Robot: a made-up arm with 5 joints.
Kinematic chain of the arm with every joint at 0, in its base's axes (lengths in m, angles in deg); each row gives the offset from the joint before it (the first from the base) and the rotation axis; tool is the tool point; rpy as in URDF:
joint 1: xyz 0.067 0 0.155 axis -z
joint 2: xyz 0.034 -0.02 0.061 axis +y
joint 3: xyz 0.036 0 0.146 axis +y
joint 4: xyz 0.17 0 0.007 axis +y
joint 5: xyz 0.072 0.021 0 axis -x
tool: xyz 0 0 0 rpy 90 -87.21 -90
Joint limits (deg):
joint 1: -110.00..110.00
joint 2: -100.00..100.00
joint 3: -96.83..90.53
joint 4: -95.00..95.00
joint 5: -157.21..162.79
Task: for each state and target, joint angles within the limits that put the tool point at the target. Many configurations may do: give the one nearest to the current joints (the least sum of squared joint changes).
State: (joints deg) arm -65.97 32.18 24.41 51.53 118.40
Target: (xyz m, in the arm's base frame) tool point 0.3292 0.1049 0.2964
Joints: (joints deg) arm -21.60 0.28 4.34 50.01 118.40
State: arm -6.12 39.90 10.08 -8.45 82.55
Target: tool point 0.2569 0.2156 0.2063
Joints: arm -48.43 10.08 29.79 -2.68 82.55
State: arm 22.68 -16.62 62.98 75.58 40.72
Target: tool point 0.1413 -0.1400 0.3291
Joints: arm 62.41 -43.91 30.79 73.28 40.72
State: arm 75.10 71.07 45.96 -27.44 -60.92
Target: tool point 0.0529 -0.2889 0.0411
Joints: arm 92.99 63.08 10.41 -31.77 -60.92
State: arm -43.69 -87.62 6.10 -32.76 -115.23
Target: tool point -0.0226 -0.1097 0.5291
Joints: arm -51.16 -71.08 -20.82 -28.62 -115.23
